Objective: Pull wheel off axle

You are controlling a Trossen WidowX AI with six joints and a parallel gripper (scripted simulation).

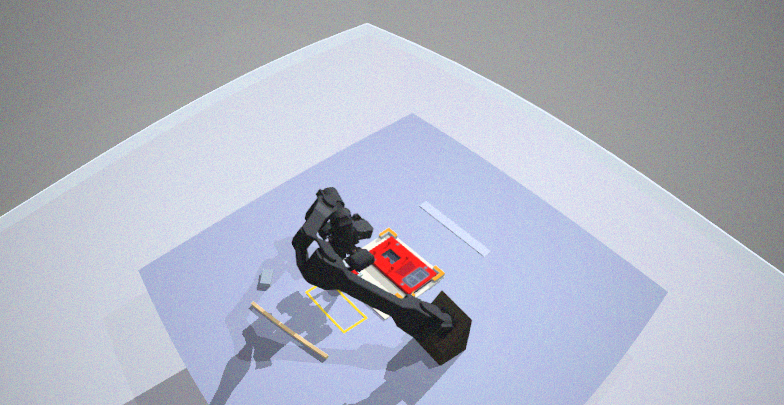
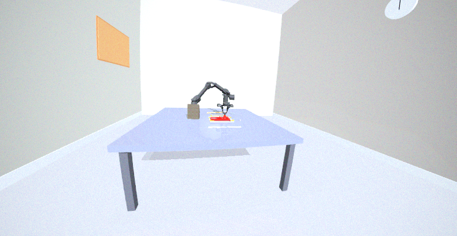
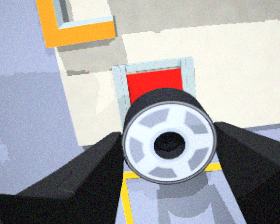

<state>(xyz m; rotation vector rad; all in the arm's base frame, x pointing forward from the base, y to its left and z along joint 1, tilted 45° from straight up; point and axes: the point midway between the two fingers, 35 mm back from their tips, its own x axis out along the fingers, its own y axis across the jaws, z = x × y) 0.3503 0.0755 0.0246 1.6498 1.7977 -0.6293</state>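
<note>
Now: the dark upright axle 2 cm below my gripper tip. The rest, counted from my gripper tip: white strip (2 cm behind, 36 cm to the right, 6 cm below); then wooden stick (8 cm behind, 26 cm to the left, 5 cm below); then wheel (right at my gripper tip).
</note>
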